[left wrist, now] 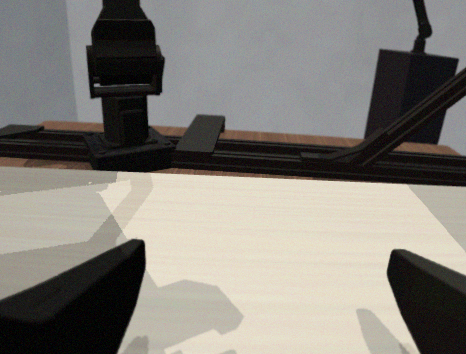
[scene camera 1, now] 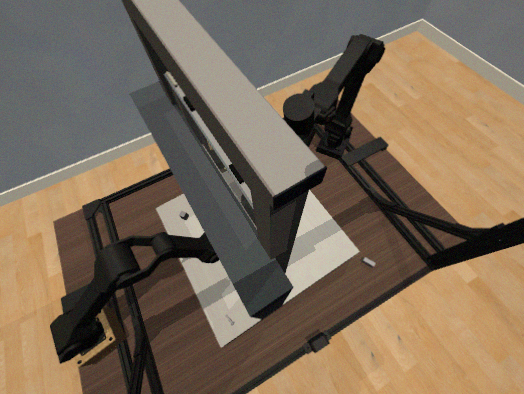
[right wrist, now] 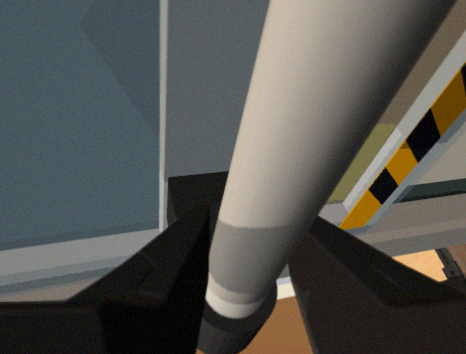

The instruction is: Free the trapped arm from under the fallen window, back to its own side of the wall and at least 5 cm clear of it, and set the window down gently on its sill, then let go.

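Places are measured from the left arm's base along level axes (x ahead, y left, z up), in centimetres.
Pixels of known places: left gripper, fingertip midpoint: (left wrist: 269,258); left arm's base, origin of the base link: (scene camera 1: 90,335); right arm's base, origin of the base link: (left wrist: 127,139) (scene camera 1: 334,141).
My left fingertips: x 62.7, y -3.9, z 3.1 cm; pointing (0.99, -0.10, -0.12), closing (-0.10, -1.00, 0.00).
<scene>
Ahead of a thing's pixels: the offset from my left fingertips to its top centre. "spot": to the spot under its first point. Level surfaces: height alone.
The wall (scene camera 1: 225,100) is a tall grey frame with a dark blue-grey beam (scene camera 1: 200,185) along its left side. Parts of the window @(spot: dx -15.5, dy -0.2, dz +43.2 cm) (scene camera 1: 212,147) show in its opening as a pale strip with black marks; whether it touches the sill cannot be told. The left arm (scene camera 1: 165,245) reaches in under the beam, its gripper hidden in scene camera 1. In the left wrist view the left gripper (left wrist: 266,250) is open and empty above the pale mat @(dz -2.2 cm) (left wrist: 280,215). In the right wrist view the right gripper (right wrist: 260,220) is shut on a thick pale round bar @(dx -9.1, dy +0.9, dz +24.9 cm) (right wrist: 300,125), the window's handle.
A yellow-black striped strip @(spot: dx -14.2, dy -5.6, dz +14.5 cm) (right wrist: 424,135) runs beside the bar. The right arm (scene camera 1: 355,75) stands beyond the wall. A small grey cube @(dx -26.0, dy +17.4, dz +0.6 cm) (scene camera 1: 184,215) and a screw @(dx -31.2, dy -15.6, dz -1.4 cm) (scene camera 1: 230,320) lie on the mat (scene camera 1: 330,245); a small pale cylinder @(dx +11.9, dy -28.0, dz -8.6 cm) (scene camera 1: 369,261) lies beside it. Black rails (scene camera 1: 400,220) edge the table.
</scene>
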